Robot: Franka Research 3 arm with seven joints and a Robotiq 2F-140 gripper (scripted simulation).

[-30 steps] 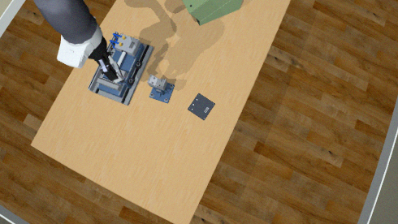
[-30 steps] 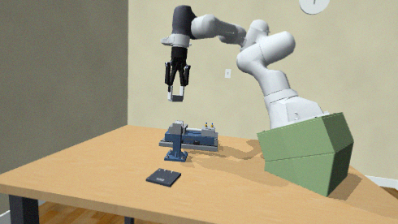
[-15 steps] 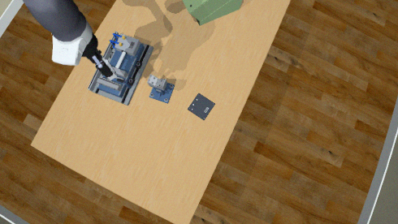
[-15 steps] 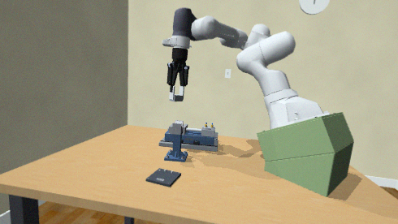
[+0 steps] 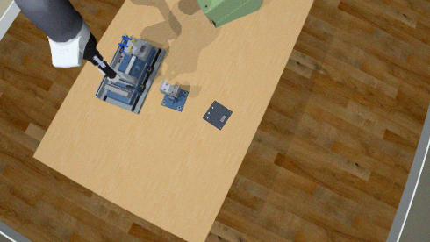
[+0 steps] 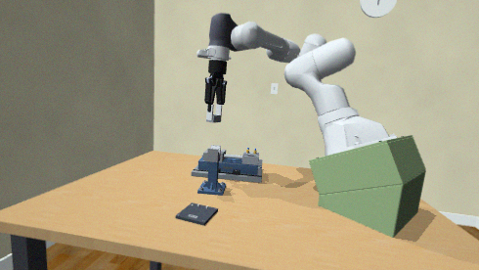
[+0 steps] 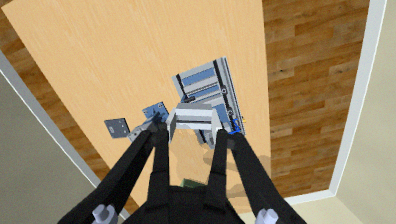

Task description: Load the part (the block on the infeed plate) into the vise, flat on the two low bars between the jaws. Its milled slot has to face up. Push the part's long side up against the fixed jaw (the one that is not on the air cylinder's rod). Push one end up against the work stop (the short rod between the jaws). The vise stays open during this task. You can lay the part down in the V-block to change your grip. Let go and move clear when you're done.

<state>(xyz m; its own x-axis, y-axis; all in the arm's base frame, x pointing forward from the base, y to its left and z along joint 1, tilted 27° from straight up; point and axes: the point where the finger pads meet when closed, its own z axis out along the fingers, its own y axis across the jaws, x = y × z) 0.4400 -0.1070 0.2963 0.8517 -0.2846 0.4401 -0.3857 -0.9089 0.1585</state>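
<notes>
Now: the dark work stop rod 2 cm to the left of my hand and 18 cm below it. Also, from my hand: grey part (2 cm below); then vise (8 cm behind, 2 cm to the right, 23 cm below); then grey air cylinder (17 cm behind, 2 cm to the right, 19 cm below).
</notes>
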